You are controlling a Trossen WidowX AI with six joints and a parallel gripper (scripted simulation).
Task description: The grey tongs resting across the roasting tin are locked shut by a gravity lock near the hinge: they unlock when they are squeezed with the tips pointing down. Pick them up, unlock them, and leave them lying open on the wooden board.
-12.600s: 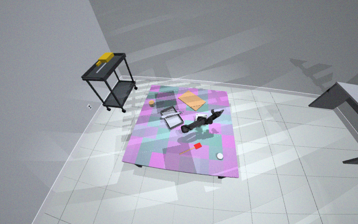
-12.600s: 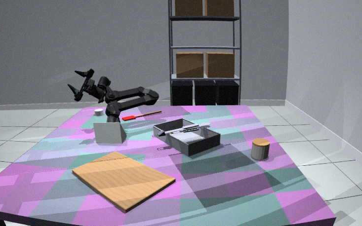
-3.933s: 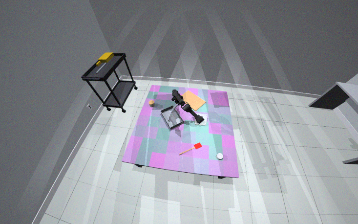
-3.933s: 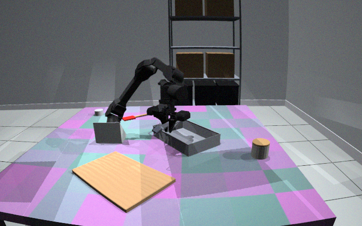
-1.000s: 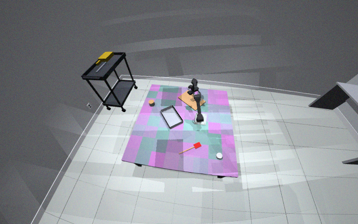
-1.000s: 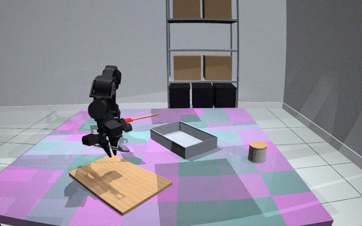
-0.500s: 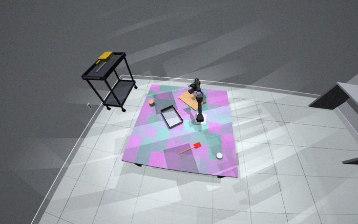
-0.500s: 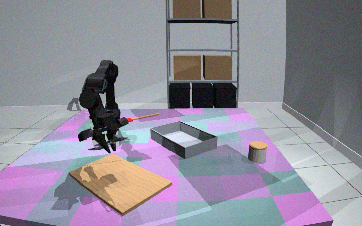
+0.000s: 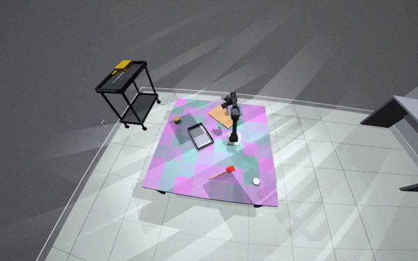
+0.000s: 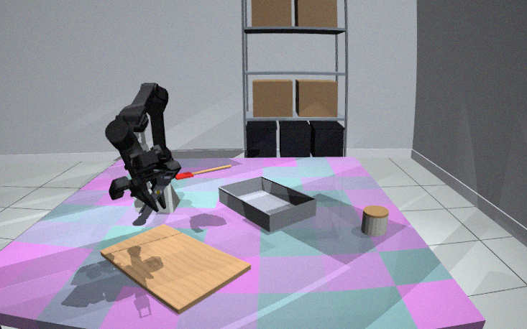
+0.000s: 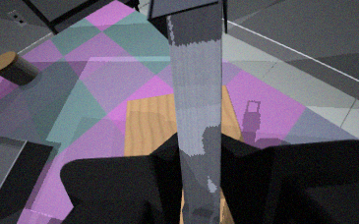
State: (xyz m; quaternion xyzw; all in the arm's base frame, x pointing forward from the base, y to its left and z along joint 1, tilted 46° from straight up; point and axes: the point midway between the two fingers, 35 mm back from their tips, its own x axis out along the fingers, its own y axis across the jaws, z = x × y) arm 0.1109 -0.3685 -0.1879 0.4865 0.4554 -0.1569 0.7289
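Now: the wooden board 10 mm behind my gripper tip, 40 mm to the left of it and 160 mm below it. Also, from my gripper tip: red spatula (60 mm behind, 790 mm to the left, 160 mm below); then roasting tin (240 mm ahead, 390 mm to the left, 140 mm below); then cork-lidded jar (570 mm ahead, 200 mm to the left, 140 mm below).
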